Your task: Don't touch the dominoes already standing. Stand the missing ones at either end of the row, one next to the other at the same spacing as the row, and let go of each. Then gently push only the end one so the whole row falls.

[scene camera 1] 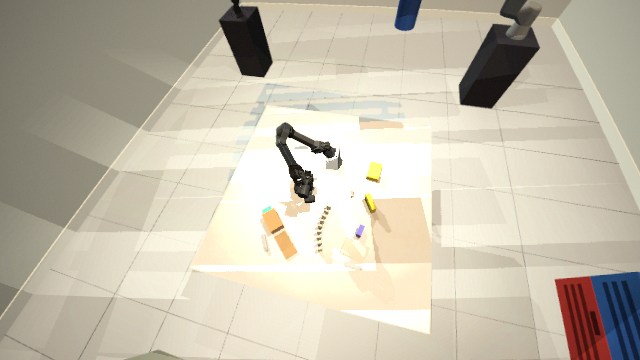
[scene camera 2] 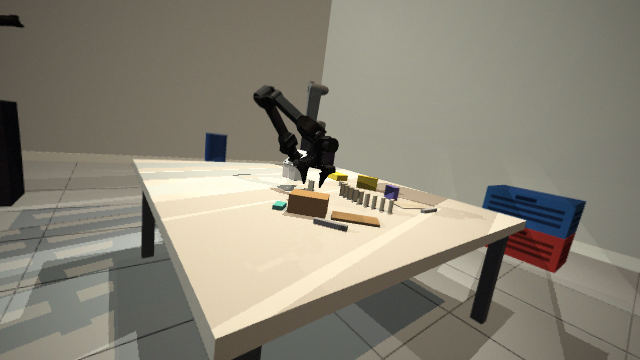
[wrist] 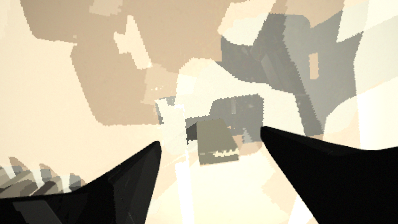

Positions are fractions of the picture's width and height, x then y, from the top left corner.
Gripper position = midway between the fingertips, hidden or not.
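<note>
A box (scene camera 2: 0.47, 0.56) is there for me to see, though in the wrist view it is out of frame. I see a pale domino (wrist: 0.54, 0.65) as well. As for my gripper (scene camera 2: 0.49, 0.52), it is open and holds nothing, and the wrist view shows me this gripper (wrist: 0.53, 0.62) too.
</note>
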